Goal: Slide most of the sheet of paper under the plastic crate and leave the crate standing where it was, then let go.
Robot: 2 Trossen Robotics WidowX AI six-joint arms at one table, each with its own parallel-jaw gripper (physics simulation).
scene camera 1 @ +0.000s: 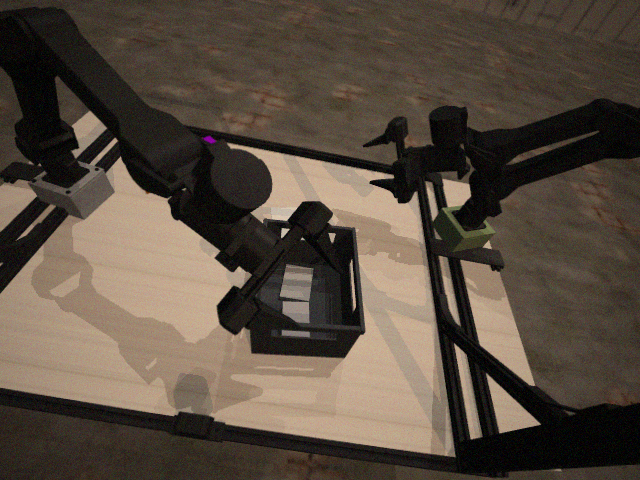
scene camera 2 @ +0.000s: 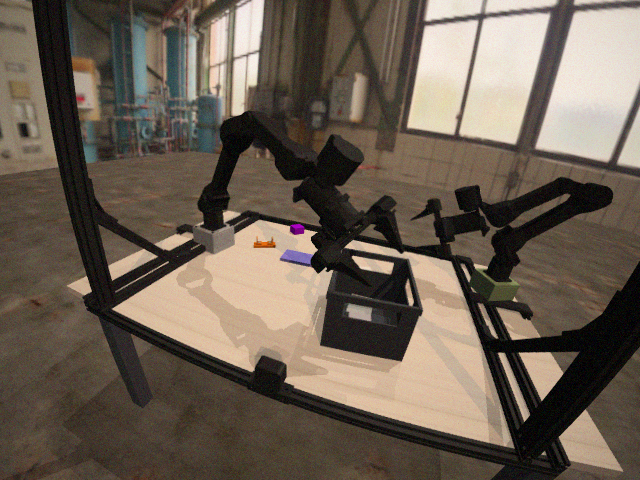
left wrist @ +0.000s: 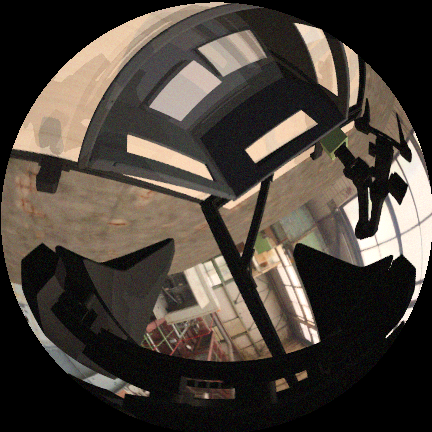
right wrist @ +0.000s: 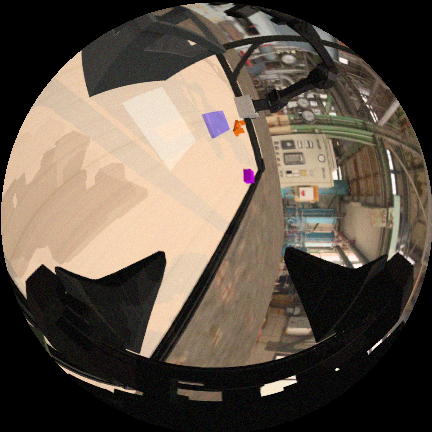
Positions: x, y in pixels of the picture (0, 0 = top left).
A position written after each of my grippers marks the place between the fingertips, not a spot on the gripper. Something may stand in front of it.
My left gripper (scene camera 1: 320, 299) is open, holding nothing. Also in view: a dark plastic crate (scene camera 1: 334, 326). My right gripper (scene camera 1: 366, 164) is open, holding nothing. Also in view: a sheet of paper (right wrist: 153, 112).
